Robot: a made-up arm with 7 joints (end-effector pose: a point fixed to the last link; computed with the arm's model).
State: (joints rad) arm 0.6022 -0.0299 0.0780 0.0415 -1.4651 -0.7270 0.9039
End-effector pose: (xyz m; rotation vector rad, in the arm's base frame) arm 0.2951 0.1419 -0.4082 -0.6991 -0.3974 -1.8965
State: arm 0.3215 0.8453 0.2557 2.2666 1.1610 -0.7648 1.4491
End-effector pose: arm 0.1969 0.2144 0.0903 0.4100 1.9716 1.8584
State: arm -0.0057 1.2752 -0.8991 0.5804 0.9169 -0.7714 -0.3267
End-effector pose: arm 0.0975 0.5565 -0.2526 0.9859 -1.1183 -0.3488
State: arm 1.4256 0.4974 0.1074 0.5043 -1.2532 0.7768 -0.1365
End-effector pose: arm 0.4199 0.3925 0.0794 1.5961 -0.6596 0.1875
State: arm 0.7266 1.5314 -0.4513 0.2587 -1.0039 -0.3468 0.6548
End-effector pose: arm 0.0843 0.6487 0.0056 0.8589 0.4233 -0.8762
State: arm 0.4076 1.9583 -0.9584 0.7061 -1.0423 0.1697 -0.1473
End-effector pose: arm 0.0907 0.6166 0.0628 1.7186 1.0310 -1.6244
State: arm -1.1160 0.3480 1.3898 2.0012 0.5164 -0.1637 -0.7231
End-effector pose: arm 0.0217 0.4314 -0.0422 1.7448 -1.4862 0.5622
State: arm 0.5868 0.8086 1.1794 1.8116 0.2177 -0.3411 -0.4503
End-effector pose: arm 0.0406 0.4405 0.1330 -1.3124 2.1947 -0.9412
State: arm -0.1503 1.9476 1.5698 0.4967 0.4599 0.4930 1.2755
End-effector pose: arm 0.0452 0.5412 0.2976 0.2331 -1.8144 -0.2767
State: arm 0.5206 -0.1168 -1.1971 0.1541 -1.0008 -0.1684 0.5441
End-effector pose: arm 0.2590 0.0565 -0.4190 0.0353 -0.0718 -2.3159
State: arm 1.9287 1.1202 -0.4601 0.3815 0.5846 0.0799 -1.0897
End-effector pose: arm 0.2036 0.5700 0.1794 1.2078 -1.4179 2.0129
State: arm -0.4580 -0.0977 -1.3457 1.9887 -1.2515 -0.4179 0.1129
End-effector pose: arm 0.0218 -0.1105 -0.0895 -0.7363 -2.3997 -1.3404
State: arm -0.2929 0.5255 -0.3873 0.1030 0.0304 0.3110 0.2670
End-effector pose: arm -0.1007 0.3983 -0.4295 0.2523 0.6183 -0.2926
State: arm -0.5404 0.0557 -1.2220 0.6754 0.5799 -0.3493 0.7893
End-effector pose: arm -0.1779 0.0104 -0.4170 -1.4809 -0.0785 -0.4474
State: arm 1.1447 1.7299 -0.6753 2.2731 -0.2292 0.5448 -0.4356
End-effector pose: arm 0.1920 0.2043 0.1026 2.1799 -1.8016 -0.8403
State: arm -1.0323 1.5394 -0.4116 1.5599 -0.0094 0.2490 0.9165
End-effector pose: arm 0.0309 0.3694 -0.2911 -0.4427 0.7649 -1.3338
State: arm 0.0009 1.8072 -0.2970 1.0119 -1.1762 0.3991 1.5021
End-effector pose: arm 0.2351 0.5304 0.0164 0.9591 1.2602 -0.5765
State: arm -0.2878 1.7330 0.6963 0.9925 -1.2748 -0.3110 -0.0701
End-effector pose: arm 0.2394 0.4985 0.1522 2.1062 -0.0095 -1.6959
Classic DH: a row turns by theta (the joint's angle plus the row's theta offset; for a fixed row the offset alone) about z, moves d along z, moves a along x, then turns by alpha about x. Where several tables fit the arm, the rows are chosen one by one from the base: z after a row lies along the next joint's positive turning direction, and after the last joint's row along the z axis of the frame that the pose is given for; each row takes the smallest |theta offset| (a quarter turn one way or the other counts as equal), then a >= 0, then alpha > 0; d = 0 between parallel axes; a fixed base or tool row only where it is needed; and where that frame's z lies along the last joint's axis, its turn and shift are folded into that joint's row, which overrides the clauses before.
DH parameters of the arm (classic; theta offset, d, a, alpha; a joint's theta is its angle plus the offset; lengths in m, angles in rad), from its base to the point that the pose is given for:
base (fixed): 0 0 0 1.5708
joint 1: 1.5708 -0.156 0 1.5708
joint 2: 1.5708 0 0 1.5708
joint 3: 1.5708 -0.214 0 1.5708
joint 4: 0 0 0 -1.5708
joint 5: 0 -0.29 0 -1.5708
joint 6: -1.5708 0 0 1.5708
joint 7: 1.5708 0 0 1.5708
tool (fixed): -1.5708 0 0 0

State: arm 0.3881 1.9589 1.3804 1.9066 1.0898 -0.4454 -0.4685
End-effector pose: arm -0.0632 0.1639 0.2914 -0.3156 2.2616 0.4268
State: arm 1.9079 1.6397 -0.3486 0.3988 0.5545 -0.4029 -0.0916
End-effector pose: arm -0.0301 0.6387 0.1016 1.5570 -2.1572 1.2941
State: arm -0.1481 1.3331 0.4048 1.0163 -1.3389 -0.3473 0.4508
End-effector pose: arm 0.2253 0.5352 -0.0255 1.2686 0.2684 -1.6109
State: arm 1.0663 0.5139 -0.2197 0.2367 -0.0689 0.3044 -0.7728
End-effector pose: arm 0.4165 0.3869 -0.1542 1.3321 -0.8666 0.4072
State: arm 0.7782 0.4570 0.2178 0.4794 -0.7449 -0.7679 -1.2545
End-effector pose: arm 0.3810 0.3899 -0.2004 1.5649 -2.0757 0.5175
